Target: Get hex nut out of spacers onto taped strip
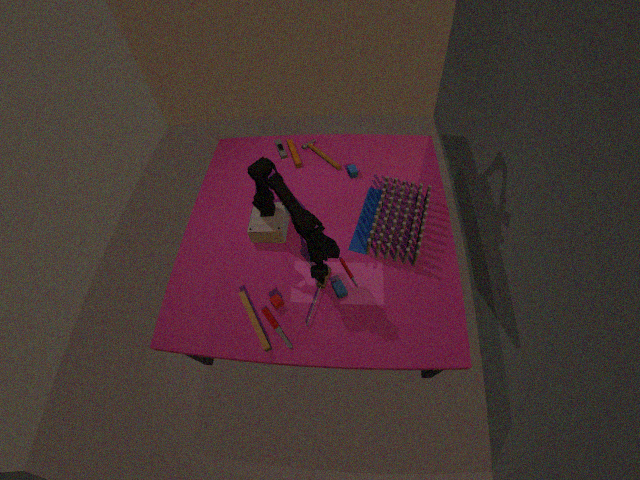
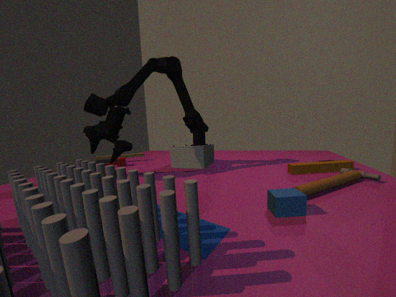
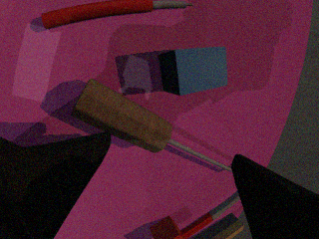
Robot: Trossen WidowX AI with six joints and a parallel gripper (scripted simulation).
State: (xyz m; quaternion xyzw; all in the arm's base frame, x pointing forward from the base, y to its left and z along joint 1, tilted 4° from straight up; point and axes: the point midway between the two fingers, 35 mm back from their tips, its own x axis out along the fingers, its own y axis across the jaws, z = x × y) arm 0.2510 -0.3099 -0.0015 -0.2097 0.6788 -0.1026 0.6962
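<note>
The hook tool lies 3 cm behind my gripper tip, 8 cm to the right of it and 6 cm below it. Round my gripper tip: red screwdriver 12 cm ahead, 3 cm to the left, 7 cm below; red block 19 cm behind, 8 cm to the right, 6 cm below; blue taped strip 20 cm ahead, 34 cm to the left, 8 cm below.
</note>
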